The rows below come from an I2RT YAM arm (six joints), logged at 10 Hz.
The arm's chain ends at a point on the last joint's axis. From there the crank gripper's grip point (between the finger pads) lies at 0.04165 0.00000 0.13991 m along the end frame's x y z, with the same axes.
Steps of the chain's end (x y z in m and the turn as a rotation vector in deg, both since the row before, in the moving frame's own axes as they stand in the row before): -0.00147 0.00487 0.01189 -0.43 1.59 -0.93; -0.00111 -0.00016 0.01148 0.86 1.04 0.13; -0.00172 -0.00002 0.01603 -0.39 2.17 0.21; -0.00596 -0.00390 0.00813 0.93 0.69 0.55; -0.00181 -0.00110 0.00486 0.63 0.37 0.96
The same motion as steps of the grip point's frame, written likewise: 0.00240 0.00521 0.01068 -0.43 1.59 -0.93; 0.00142 -0.00216 0.01069 0.86 1.04 0.13; 0.00355 0.00109 0.01435 -0.39 2.17 0.21; -0.00427 -0.00576 0.00760 0.93 0.69 0.55; -0.00090 -0.00193 0.00458 0.63 0.37 0.96
